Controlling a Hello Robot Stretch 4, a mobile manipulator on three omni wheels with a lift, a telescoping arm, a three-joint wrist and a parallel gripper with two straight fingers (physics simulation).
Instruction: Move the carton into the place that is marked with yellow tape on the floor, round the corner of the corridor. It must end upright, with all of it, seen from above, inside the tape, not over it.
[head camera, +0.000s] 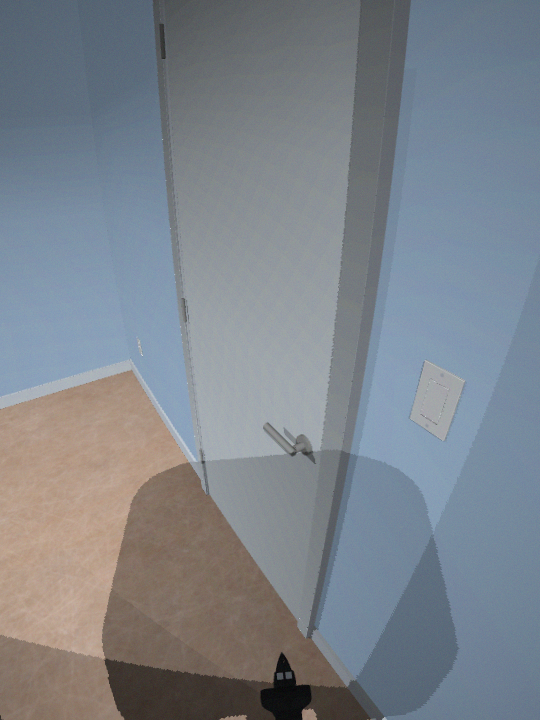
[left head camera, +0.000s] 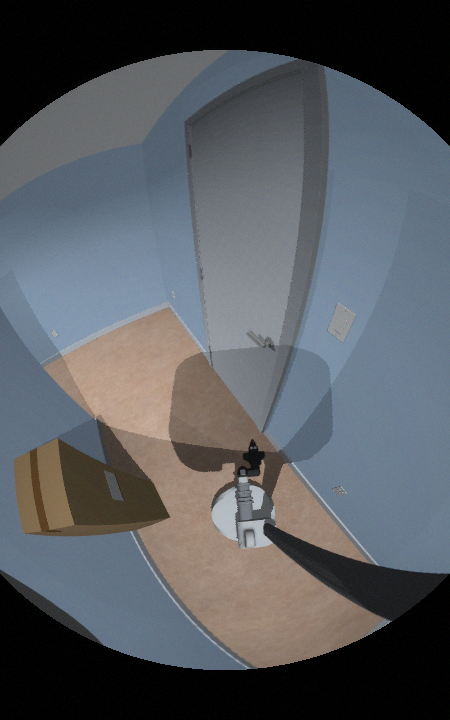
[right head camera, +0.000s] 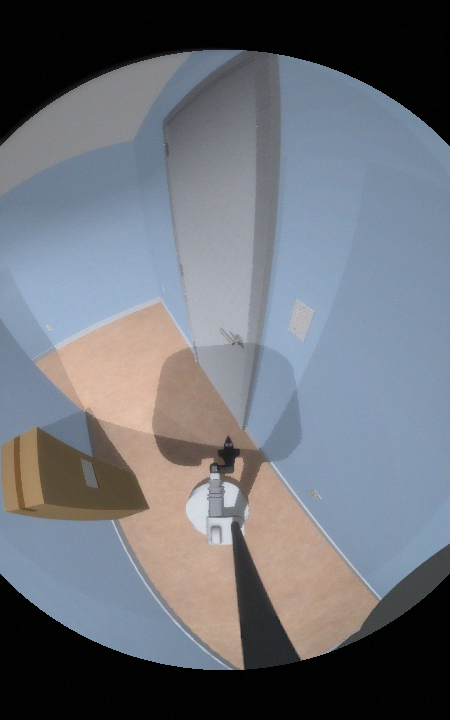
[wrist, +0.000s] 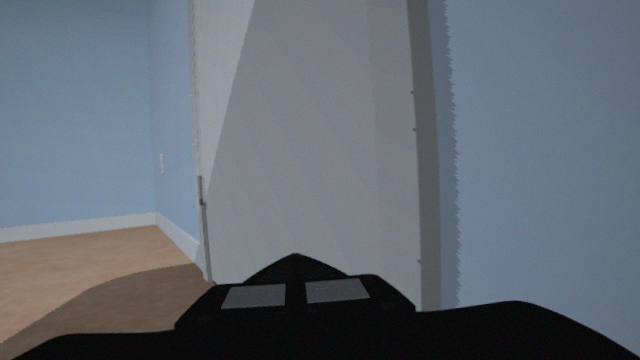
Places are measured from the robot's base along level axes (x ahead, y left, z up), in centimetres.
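Pixels of known places: gripper, fingertip midpoint: (head camera: 281, 653) (left head camera: 251, 438) (right head camera: 227, 435) (wrist: 296, 277).
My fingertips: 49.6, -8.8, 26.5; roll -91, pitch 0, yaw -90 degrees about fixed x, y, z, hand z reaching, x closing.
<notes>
Ahead of a thing's pixels: the offset from my fingertips to its top centre, as dx, dy, dz. "pt": to the spot under its first point. Level surfaces: height alone.
The tall brown carton {pt -39.7, +69.5, +38.7} (left head camera: 114, 491) (right head camera: 84, 480) stands upright at the left in both side head views, beside the left wall and near its corner. It has a dark tape strip on top and a white label on one side. My gripper (head camera: 282, 657) (left head camera: 252, 441) (right head camera: 228, 439) (wrist: 296, 277) is shut and empty. It points toward the grey door, to the right of the carton and apart from it. The carton does not show in the head camera view or the wrist view. The yellow tape does not show in any view.
A closed grey door (head camera: 261, 261) (left head camera: 249, 212) (right head camera: 217, 212) (wrist: 310, 150) with a lever handle {pt +25.2, -2.4, +64.1} (head camera: 287, 442) is ahead, set in the blue right wall (head camera: 465, 261). The left wall's corner {pt +24.9, +140.0, -23.4} (left head camera: 97, 419) is just past the carton. The floor {dz -29.3} (head camera: 58, 494) runs on to a far blue wall (head camera: 46, 232).
</notes>
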